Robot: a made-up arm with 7 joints.
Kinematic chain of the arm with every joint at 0, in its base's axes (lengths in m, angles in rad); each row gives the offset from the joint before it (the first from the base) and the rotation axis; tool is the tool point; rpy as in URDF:
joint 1: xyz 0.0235 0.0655 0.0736 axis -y
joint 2: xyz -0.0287 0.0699 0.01 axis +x
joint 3: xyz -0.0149 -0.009 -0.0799 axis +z
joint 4: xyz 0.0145 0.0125 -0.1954 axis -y
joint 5: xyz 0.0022 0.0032 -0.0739 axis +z
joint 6: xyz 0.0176 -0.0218 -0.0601 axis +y
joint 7: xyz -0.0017 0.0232 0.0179 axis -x
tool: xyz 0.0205 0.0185 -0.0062 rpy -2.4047 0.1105 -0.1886
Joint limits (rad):
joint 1: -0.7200..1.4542
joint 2: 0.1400..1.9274
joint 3: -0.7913..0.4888
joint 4: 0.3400..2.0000
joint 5: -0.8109..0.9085
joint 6: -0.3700..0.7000
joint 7: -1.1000..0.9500
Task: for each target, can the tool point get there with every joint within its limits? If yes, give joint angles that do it. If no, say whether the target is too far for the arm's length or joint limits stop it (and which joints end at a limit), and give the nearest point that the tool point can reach.
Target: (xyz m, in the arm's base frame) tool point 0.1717 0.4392 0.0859
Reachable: yes | joints 1.0432 1.0051 0.0346 1.0148 0.7326 0.1893 0.0097
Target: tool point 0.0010 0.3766 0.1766
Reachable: yes | joints 1.1514 1.7009 0.0101 1.4418 -0.1490 0.1104 -0.7912
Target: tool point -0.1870 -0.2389 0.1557
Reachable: no: joint limits stop it (at a limit: joint 1, joint 2, joint 3, joint 4, joint 5, joint 6, joint 7) | nearest point -0.0793 0.0696 -0.0767 | short by 0.401 m
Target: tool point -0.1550 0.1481 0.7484
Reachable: no: too far | nearest point -0.0326 0.3447 0.2856 | short by 0.518 m
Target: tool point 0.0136 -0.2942 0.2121
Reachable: no: joint limits stop it (at a limit: joint 1, joint 2, joint 3, joint 4, joint 5, joint 6, joint 7) | nearest point 0.2190 0.0555 0.1013 | short by 0.420 m
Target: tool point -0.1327 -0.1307 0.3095
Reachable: no: joint limits stop it (at a limit: joint 2, joint 3, joint 4, joint 6) | nearest point -0.0662 0.2778 0.2090 | short by 0.426 m
